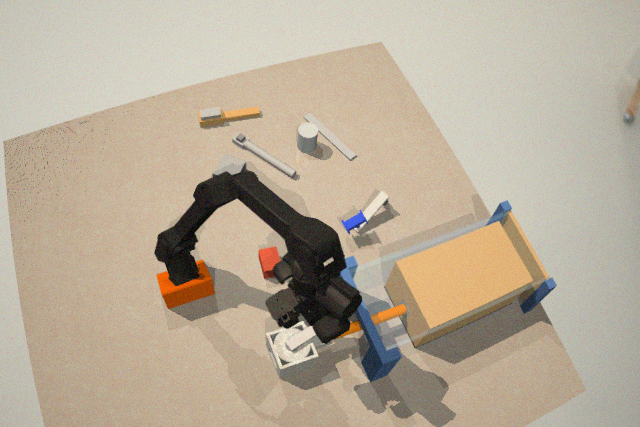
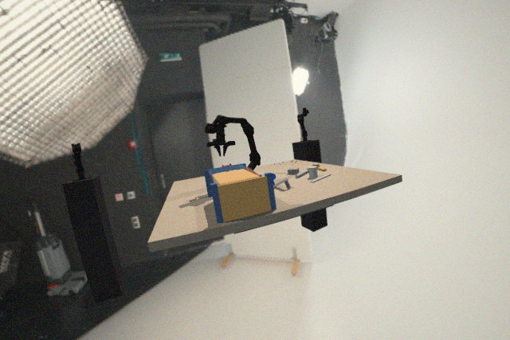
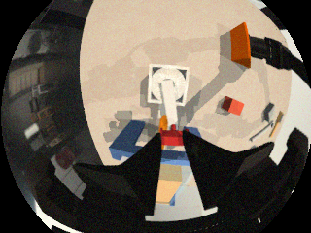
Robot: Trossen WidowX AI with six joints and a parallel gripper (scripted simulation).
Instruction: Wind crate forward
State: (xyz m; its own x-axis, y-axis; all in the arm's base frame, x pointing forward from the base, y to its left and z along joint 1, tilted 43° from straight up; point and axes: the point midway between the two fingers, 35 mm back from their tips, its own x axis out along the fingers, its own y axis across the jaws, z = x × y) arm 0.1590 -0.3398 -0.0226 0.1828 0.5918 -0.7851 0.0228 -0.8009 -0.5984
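Now: gripper tip 9 cm above the red knob and 6 cm short of it. From my gripper tip the other things lie so: hand winch (19 cm below, 6 cm behind, 1 cm to the right); then blue steel frame (11 cm below, 11 cm ahead, 3 cm to the right); then red-knobbed winch handle (12 cm below, 2 cm ahead).
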